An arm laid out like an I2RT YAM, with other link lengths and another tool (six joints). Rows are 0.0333 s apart.
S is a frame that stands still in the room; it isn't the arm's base.
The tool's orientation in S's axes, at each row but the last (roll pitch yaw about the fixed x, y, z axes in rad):
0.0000, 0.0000, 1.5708
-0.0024, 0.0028, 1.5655
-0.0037, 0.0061, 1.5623
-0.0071, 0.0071, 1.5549
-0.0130, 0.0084, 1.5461
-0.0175, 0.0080, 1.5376
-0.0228, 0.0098, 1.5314
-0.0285, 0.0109, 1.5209
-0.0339, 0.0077, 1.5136
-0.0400, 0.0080, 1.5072
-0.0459, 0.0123, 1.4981
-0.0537, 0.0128, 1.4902
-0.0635, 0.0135, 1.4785
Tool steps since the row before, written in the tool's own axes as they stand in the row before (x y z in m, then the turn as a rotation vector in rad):
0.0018, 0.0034, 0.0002, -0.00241, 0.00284, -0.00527
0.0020, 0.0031, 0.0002, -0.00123, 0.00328, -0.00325
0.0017, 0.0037, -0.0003, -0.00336, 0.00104, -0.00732
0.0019, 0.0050, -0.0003, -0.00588, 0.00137, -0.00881
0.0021, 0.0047, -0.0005, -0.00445, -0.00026, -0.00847
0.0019, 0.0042, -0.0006, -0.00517, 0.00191, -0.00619
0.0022, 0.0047, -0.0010, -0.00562, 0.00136, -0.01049
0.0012, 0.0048, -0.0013, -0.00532, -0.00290, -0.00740
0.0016, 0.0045, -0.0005, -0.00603, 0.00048, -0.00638
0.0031, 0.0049, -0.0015, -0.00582, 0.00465, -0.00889
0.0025, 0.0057, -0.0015, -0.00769, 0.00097, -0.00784
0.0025, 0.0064, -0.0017, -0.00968, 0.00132, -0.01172
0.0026, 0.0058, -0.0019, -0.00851, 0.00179, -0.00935
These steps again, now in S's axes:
-0.0034, 0.0018, 0.0002, -0.00284, -0.00241, -0.00527
-0.0031, 0.0020, 0.0002, -0.00328, -0.00122, -0.00325
-0.0037, 0.0017, -0.0003, -0.00104, -0.00340, -0.00730
-0.0050, 0.0020, -0.0003, -0.00140, -0.00592, -0.00878
-0.0046, 0.0022, -0.0006, 0.00026, -0.00453, -0.00843
-0.0041, 0.0020, -0.0007, -0.00197, -0.00516, -0.00618
-0.0046, 0.0024, -0.0011, -0.00135, -0.00567, -0.01046
-0.0047, 0.0014, -0.0014, 0.00284, -0.00555, -0.00726
-0.0044, 0.0018, -0.0007, -0.00061, -0.00605, -0.00635
-0.0046, 0.0034, -0.0017, -0.00466, -0.00561, -0.00902
-0.0054, 0.0029, -0.0018, -0.00117, -0.00772, -0.00778
-0.0061, 0.0030, -0.0021, -0.00148, -0.00974, -0.01165
-0.0054, 0.0031, -0.0023, -0.00198, -0.00849, -0.00933

